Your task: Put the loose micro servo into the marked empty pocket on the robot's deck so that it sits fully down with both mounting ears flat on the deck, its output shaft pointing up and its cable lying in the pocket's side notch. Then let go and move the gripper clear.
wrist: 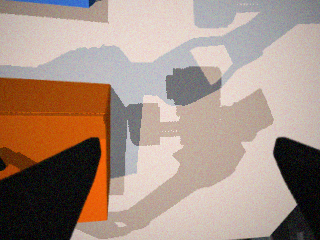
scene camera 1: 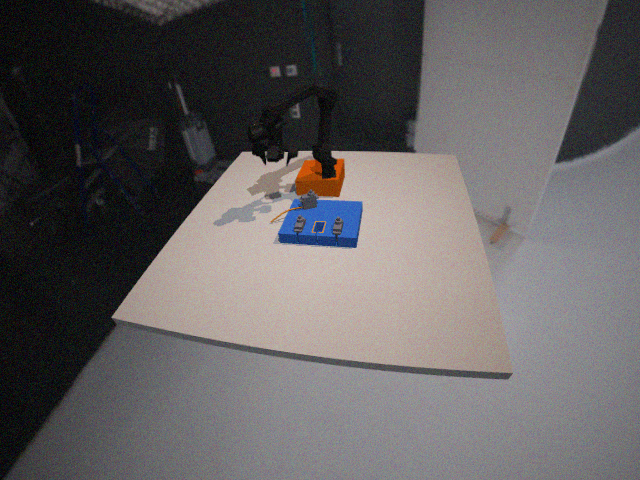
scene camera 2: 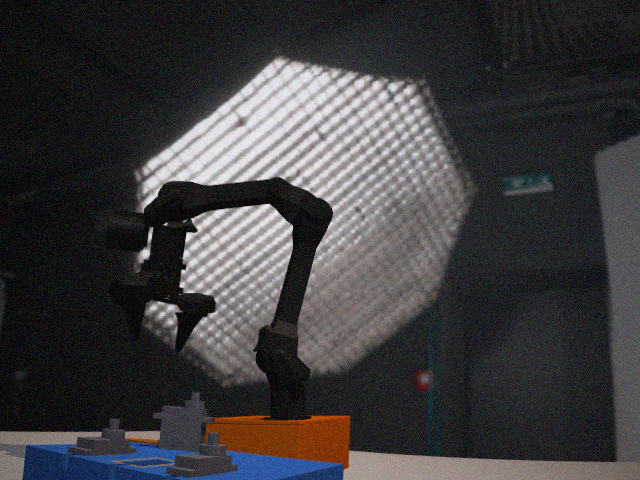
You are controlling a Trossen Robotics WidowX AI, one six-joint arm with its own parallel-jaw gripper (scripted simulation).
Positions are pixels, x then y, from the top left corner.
Scene:
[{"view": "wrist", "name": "my gripper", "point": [186, 145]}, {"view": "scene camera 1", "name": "my gripper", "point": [276, 165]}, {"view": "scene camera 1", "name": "blue deck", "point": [327, 210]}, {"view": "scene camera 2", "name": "my gripper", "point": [155, 346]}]

